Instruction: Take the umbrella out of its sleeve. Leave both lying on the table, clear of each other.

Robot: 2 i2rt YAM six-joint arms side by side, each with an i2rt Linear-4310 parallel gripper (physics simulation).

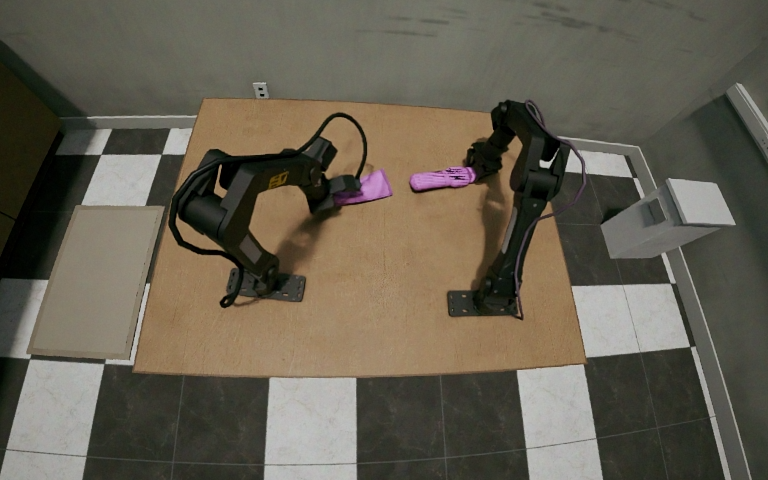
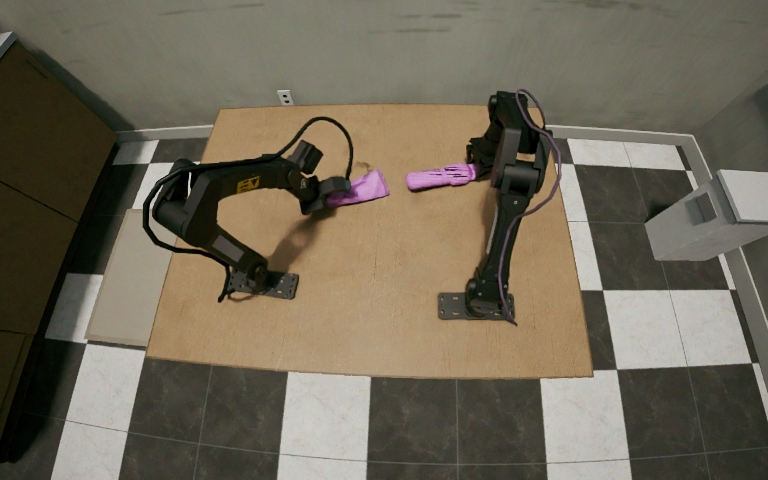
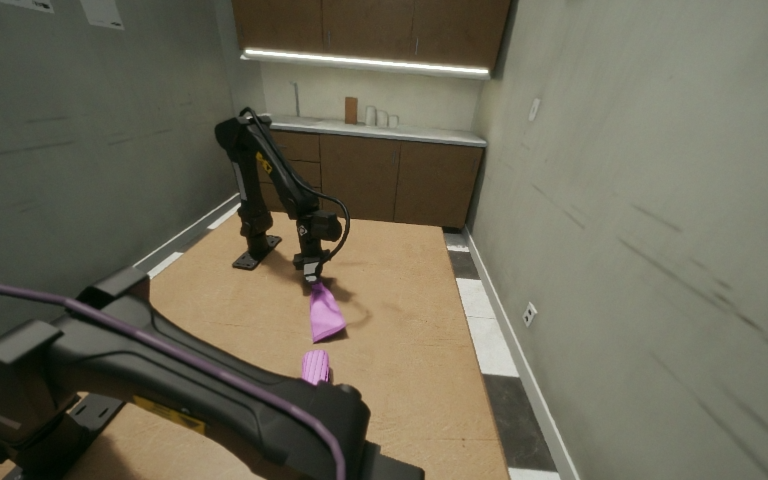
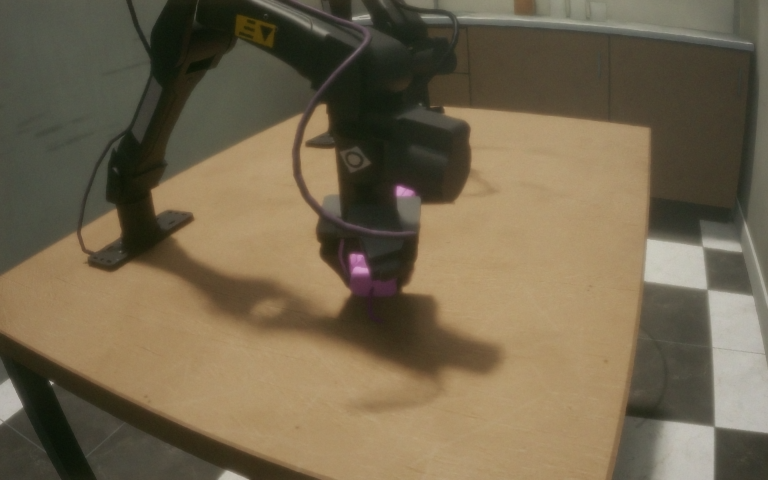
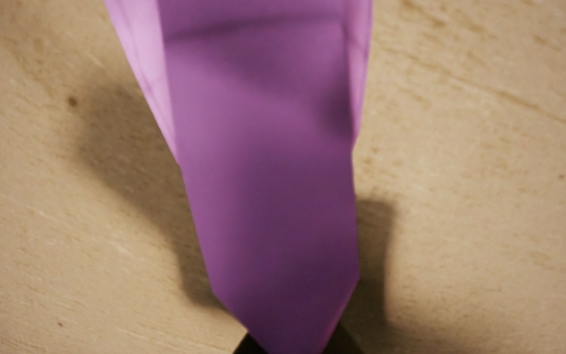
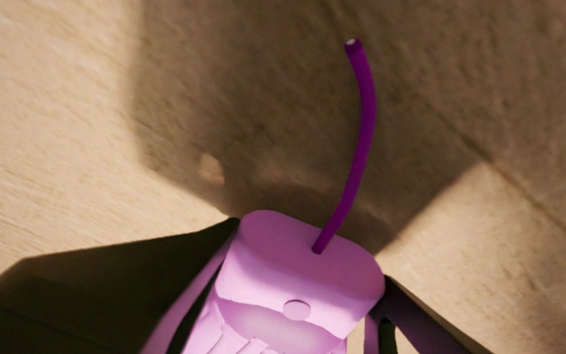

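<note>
The pink-purple sleeve (image 1: 370, 188) (image 2: 368, 187) (image 3: 325, 316) (image 5: 270, 175) is flat and empty-looking, its wide end toward the umbrella. My left gripper (image 1: 338, 198) (image 2: 329, 199) (image 3: 312, 280) is shut on its narrow end. The folded pink umbrella (image 1: 438, 180) (image 2: 430, 178) (image 3: 315, 365) is out of the sleeve, with a gap between them. My right gripper (image 1: 476, 172) (image 2: 477, 171) (image 6: 305, 260) is shut on its handle end and holds it low over the table, lying level. A dark purple wrist cord (image 6: 367, 115) hangs from the handle. Whether the umbrella touches the table is unclear.
The wooden table (image 1: 368, 339) (image 2: 368, 339) (image 3: 396, 266) (image 4: 226, 396) carries both arm bases (image 1: 283, 287) (image 1: 461, 303). Behind its far edge stands a grey wall (image 1: 368, 50). A grey bin (image 1: 645, 226) stands on the floor at the right.
</note>
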